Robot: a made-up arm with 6 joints. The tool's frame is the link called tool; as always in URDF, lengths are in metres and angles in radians.
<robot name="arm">
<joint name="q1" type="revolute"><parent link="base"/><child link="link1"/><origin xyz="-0.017 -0.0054 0.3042" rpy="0 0 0"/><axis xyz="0 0 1"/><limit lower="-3.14" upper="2.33"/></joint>
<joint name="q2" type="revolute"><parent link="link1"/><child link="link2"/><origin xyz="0.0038 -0.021 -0.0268" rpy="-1.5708 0 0"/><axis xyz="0 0 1"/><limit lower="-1.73" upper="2.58"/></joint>
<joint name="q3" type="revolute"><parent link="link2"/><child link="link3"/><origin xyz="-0.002 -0.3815 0.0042" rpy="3.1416 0 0"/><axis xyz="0 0 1"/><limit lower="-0.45" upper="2.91"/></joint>
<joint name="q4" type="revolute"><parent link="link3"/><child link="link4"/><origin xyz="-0.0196 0.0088 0.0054" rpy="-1.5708 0 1.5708"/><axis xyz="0 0 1"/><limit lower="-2.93" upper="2.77"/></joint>
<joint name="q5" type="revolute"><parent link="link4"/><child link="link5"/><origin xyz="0.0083 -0.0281 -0.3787" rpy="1.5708 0 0"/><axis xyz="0 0 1"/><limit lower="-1.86" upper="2.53"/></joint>
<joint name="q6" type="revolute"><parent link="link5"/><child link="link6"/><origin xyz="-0.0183 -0.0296 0.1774" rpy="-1.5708 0 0"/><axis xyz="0 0 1"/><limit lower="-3.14" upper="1.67"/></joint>
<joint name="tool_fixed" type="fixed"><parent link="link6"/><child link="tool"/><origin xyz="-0.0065 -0.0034 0.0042" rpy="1.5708 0 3.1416"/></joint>
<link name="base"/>
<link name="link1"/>
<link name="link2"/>
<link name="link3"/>
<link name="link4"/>
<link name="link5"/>
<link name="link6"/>
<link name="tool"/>
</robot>
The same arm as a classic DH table. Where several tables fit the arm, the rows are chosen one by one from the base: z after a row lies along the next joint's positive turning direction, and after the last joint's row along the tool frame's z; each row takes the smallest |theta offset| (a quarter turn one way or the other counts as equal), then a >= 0, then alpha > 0; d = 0 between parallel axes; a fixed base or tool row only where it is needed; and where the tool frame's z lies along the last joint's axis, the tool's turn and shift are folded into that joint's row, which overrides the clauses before.
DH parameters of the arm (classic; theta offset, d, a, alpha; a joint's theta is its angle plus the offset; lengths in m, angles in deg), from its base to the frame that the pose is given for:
base (fixed): 17.62 0 -0.0178 0
q1: -17.62 0.2774 0.0038 -90
q2: 89.7 0 -0.3815 180
q3: -0.3 0.0222 -0.0088 90
q4: 0 -0.3591 -0.0083 -90
q5: 0 0.2055 0.0183 90
q6: 0 -0.0254 0.0065 90
tool (fixed): 0 -0.0034 0 0
Joint limits (deg, base to tool): -179.91..133.5 -99.12..147.82 -25.78..166.73 -167.88..158.71 -106.57..144.96 -179.91..95.68

